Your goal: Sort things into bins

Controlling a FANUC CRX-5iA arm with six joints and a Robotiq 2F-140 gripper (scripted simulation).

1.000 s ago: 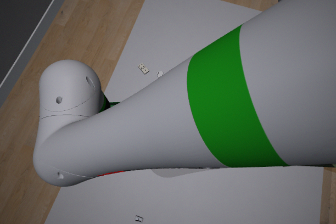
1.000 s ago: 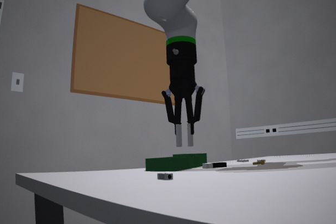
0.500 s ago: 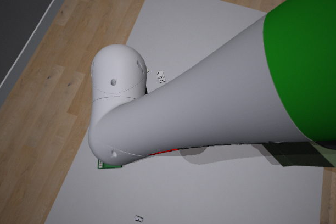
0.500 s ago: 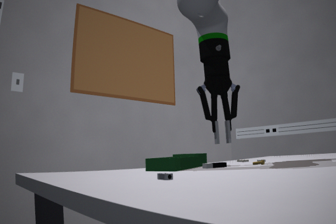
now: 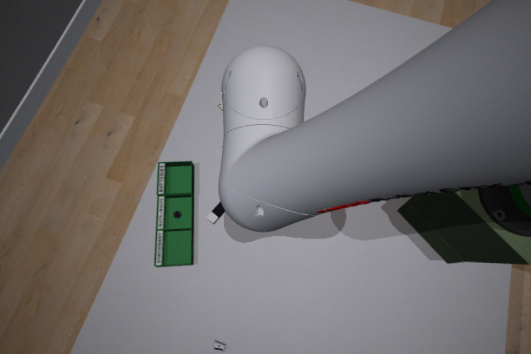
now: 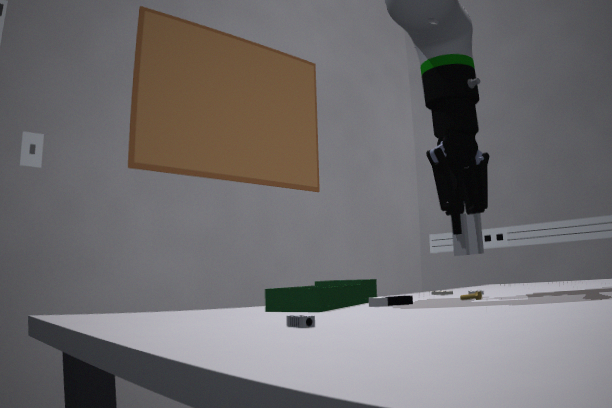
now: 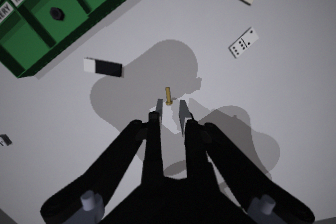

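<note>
The brass bolt is 1 cm behind my hand and 10 cm below it. From my hand the other things lie so: black nut: 19 cm ahead, 12 cm to the left, 9 cm below; then grey sharpener: 3 cm ahead, 40 cm to the left, 10 cm below; then black-and-white eraser: 10 cm ahead, 10 cm to the left, 10 cm below.
</note>
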